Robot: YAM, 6 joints.
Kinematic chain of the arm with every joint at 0, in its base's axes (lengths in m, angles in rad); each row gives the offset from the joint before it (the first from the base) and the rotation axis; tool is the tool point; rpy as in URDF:
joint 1: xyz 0 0 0.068 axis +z
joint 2: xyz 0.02 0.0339 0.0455 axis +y
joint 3: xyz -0.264 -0.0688 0 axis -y
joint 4: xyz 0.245 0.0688 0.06 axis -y
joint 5: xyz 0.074 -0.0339 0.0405 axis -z
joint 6: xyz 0.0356 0 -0.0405 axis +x
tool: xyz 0 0 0 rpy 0 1.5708 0
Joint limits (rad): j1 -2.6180..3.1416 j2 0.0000..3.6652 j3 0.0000..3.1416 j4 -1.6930..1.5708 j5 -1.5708..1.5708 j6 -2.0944..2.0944
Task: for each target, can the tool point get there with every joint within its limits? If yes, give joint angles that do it. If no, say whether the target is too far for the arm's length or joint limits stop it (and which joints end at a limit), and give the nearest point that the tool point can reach.
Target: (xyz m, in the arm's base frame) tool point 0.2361 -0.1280 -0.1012
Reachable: yes | joints -0.4776 2.6357 0.6696 0.9401 0.1455 0.4434
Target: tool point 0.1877 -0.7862 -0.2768
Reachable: no: too far | nearest point 0.1349 -0.5650 -0.1642 | short by 0.254 m
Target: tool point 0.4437 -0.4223 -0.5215
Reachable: no: too far | nearest point 0.3337 -0.3176 -0.3117 | short by 0.259 m
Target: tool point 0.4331 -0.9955 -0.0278
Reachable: no: too far | nearest point 0.2555 -0.5872 0.0312 | short by 0.449 m
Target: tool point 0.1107 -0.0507 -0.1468
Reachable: yes | joints -0.7075 3.1817 1.0432 -0.8771 -1.2186 -0.5718
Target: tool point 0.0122 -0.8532 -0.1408
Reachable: no: too far | nearest point 0.0088 -0.6185 -0.0692 | short by 0.245 m
